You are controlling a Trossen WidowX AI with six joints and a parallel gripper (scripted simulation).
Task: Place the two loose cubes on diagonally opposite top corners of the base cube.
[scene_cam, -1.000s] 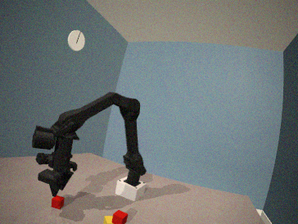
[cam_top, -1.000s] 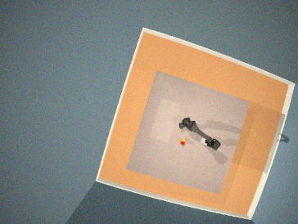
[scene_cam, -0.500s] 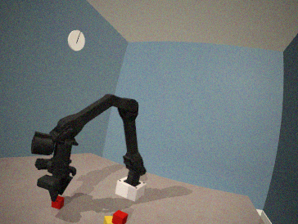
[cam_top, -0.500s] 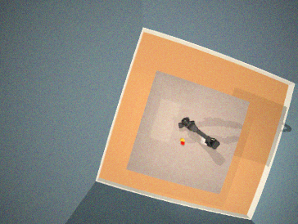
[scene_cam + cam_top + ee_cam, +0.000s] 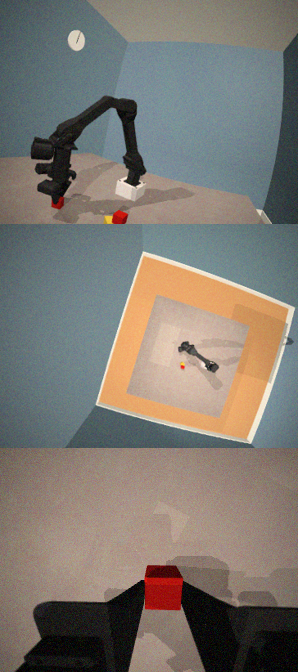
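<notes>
The yellow base cube is 210 mm to the left of my gripper tip and 40 mm behind it.
</notes>
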